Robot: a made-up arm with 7 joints.
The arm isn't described. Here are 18 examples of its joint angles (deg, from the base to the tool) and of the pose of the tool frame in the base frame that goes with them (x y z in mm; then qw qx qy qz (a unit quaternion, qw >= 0)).
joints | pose
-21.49 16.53 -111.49 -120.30 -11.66 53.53 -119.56 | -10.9 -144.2 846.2 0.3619 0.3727 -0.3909 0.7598
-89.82 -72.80 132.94 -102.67 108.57 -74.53 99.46 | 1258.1 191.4 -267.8 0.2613 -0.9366 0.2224 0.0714
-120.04 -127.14 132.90 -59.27 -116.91 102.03 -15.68 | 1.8 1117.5 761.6 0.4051 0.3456 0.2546 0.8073
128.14 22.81 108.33 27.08 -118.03 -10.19 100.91 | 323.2 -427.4 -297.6 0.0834 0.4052 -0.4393 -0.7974
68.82 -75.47 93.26 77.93 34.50 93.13 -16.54 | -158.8 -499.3 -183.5 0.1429 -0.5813 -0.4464 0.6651
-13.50 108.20 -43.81 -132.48 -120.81 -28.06 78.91 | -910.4 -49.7 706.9 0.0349 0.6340 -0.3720 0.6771
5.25 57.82 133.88 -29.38 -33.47 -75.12 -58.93 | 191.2 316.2 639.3 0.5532 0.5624 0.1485 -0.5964
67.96 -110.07 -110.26 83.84 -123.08 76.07 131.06 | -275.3 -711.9 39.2 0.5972 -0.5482 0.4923 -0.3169
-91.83 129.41 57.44 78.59 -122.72 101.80 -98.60 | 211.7 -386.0 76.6 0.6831 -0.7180 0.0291 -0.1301
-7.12 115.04 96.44 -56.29 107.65 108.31 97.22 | -478.4 36.1 146.4 0.3363 -0.9065 0.2208 -0.1283
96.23 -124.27 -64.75 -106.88 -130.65 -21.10 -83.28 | 427.8 -858.8 256.8 0.4827 0.6364 0.3758 0.4699
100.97 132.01 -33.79 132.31 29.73 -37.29 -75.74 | -348.9 291.2 -56.8 0.5030 -0.6059 -0.1418 -0.5998
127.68 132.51 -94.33 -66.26 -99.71 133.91 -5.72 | -640.6 -222.3 963.9 0.6731 0.1042 -0.7022 -0.2074
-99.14 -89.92 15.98 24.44 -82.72 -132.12 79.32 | -165.3 -183.5 419.8 0.2920 0.5176 -0.7916 0.1422
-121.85 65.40 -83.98 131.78 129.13 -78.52 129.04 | 605.9 -306.4 601.6 0.7335 -0.5158 -0.0608 -0.4385
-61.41 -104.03 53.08 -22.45 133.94 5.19 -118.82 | 412.4 447.8 337.8 0.5026 -0.4524 0.0005 -0.7367
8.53 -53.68 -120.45 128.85 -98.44 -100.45 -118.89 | 12.9 86.0 -271.4 0.8874 0.1610 -0.3475 -0.2567
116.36 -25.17 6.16 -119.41 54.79 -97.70 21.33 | 1109.0 391.6 -186.5 0.1108 0.7580 0.2610 -0.5874
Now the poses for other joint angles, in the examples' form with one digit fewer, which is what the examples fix.
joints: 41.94 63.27 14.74 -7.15 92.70 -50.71 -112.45
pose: -229 -151 -26 0.510 0.579 -0.627 0.108
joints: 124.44 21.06 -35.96 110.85 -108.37 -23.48 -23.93
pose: 616 -14 324 0.020 -0.443 -0.830 0.340
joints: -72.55 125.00 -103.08 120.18 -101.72 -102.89 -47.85
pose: 3 -304 463 0.078 0.270 -0.870 -0.405
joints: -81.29 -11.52 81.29 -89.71 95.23 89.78 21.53
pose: 363 -331 80 0.036 -0.087 -0.653 0.751
